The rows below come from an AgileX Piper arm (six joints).
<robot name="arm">
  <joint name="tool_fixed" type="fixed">
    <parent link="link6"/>
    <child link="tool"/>
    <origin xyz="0 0 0" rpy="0 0 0"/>
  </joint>
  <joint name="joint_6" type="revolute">
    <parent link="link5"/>
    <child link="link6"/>
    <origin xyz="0 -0.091 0" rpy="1.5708 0 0"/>
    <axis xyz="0 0 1"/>
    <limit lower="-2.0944" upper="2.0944"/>
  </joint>
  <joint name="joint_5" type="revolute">
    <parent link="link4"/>
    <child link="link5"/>
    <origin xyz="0 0 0" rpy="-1.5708 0 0"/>
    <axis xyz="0 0 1"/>
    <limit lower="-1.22" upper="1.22"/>
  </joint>
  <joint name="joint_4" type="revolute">
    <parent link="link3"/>
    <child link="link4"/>
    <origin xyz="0.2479 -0.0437 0" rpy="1.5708 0 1.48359"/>
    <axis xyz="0 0 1"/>
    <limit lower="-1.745" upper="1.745"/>
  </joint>
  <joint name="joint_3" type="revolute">
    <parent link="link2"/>
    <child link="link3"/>
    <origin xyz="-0.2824 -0.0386 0" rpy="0 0 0"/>
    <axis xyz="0 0 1"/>
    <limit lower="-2.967" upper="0"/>
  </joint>
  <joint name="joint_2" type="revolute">
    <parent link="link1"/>
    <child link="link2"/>
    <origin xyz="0 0 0" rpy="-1.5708 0 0"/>
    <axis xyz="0 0 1"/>
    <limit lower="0" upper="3.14"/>
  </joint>
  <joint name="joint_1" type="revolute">
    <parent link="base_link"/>
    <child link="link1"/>
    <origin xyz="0 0 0.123" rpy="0 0 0"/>
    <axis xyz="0 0 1"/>
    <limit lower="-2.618" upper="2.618"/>
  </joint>
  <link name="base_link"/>
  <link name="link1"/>
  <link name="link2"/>
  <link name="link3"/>
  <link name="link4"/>
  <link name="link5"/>
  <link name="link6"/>
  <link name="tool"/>
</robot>
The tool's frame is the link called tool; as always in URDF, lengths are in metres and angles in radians.
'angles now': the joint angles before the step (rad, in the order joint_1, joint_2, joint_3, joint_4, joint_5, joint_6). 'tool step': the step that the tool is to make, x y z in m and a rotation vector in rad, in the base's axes. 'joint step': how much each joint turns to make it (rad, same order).
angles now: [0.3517 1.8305 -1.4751 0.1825 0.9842 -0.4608]
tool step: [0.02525 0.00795 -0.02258 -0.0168 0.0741 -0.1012]
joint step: [0.0015 0.1274 -0.1087 -0.0288 0.0398 0.1235]
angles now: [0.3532 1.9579 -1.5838 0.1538 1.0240 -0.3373]
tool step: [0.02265 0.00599 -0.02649 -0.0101 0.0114 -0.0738]
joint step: [0.0000 0.1082 -0.0704 -0.0261 -0.0335 0.0805]
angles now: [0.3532 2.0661 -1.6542 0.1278 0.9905 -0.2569]
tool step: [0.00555 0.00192 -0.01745 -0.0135 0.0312 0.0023]
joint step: [0.0000 0.0487 -0.0150 -0.0015 0.0004 -0.0018]
